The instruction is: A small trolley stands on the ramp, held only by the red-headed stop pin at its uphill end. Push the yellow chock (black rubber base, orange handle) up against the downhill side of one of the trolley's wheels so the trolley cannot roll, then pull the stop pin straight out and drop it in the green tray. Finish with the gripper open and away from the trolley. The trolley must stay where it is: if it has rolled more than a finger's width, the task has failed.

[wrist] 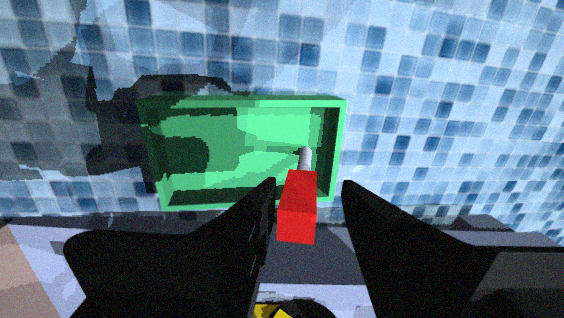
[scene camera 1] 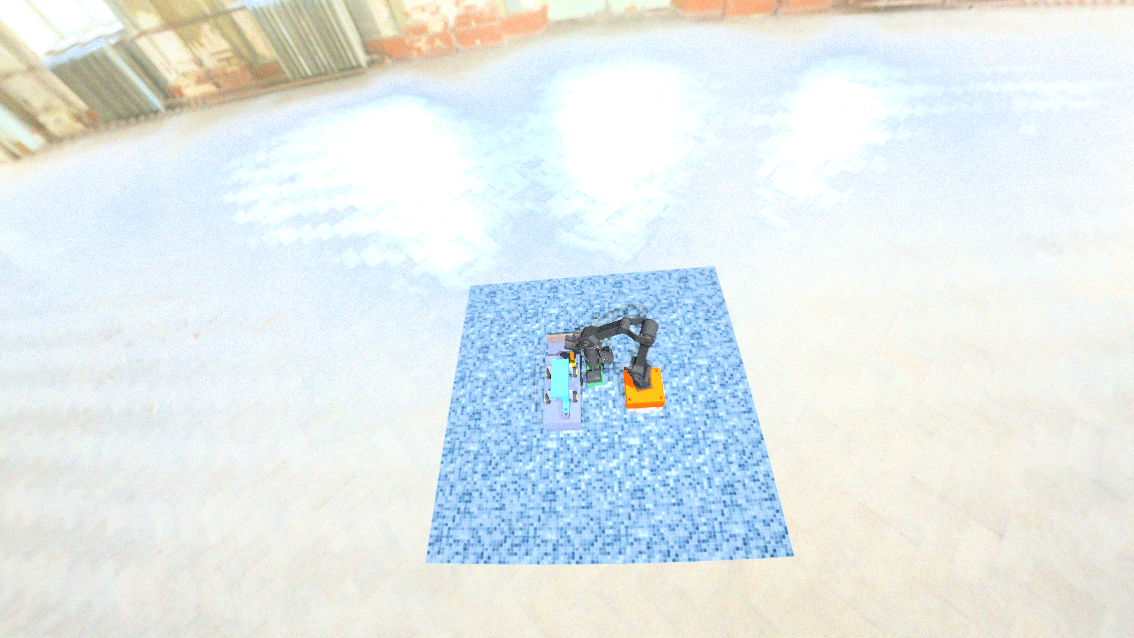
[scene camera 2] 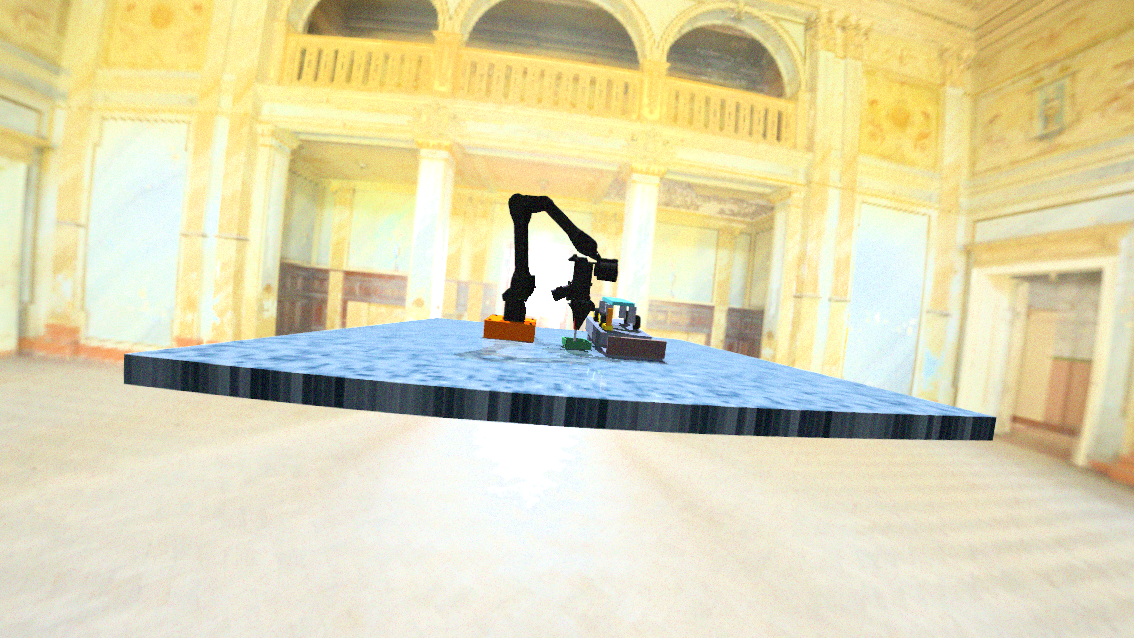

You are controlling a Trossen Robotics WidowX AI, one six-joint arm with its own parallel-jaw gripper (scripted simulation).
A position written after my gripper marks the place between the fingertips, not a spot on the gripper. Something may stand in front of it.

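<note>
There's a cyan trolley (scene camera 1: 558, 372) here, and a red-headed stop pin (wrist: 297, 211) as well. And then I can see my gripper (scene camera 2: 576, 328), (wrist: 308, 186).
</note>
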